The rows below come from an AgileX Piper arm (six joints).
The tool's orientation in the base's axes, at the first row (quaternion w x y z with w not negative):
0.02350 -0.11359 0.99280 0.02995
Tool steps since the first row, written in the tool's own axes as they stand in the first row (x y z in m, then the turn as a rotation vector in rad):
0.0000 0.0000 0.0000 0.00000 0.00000 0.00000
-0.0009 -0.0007 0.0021 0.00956 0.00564 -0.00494
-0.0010 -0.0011 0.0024 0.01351 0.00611 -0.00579
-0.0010 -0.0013 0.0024 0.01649 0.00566 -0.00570
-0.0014 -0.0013 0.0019 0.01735 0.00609 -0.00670
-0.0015 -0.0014 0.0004 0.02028 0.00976 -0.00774
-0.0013 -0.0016 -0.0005 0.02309 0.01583 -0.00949
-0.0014 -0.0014 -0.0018 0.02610 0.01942 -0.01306
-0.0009 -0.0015 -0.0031 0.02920 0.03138 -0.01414
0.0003 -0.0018 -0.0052 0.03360 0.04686 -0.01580
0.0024 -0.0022 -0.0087 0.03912 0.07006 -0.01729
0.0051 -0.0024 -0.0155 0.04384 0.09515 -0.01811
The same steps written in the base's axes. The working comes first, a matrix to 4 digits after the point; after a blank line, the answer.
The tool's axes in the first row as the columns of a matrix, in the base's axes (used below as rounded here):
-0.9731 -0.2270 0.0399
-0.2241 0.9724 0.0648
-0.0535 0.0541 -0.9971

0.0000 0.0000 0.0000 0.00000 0.00000 0.00000
0.0011 -0.0003 -0.0021 -0.01078 0.00302 0.00472
0.0013 -0.0007 -0.0024 -0.01476 0.00254 0.00538
0.0014 -0.0009 -0.0024 -0.01756 0.00144 0.00511
0.0017 -0.0008 -0.0019 -0.01853 0.00160 0.00608
0.0018 -0.0010 -0.0004 -0.02226 0.00444 0.00716
0.0016 -0.0013 0.0005 -0.02644 0.00960 0.00908
0.0016 -0.0012 0.0018 -0.03033 0.01219 0.01268
0.0011 -0.0015 0.0031 -0.03610 0.02305 0.01423
-0.0001 -0.0022 0.0051 -0.04396 0.03701 0.01649
-0.0022 -0.0032 0.0084 -0.05466 0.05824 0.01894
-0.0050 -0.0045 0.0151 -0.06498 0.08153 0.02086

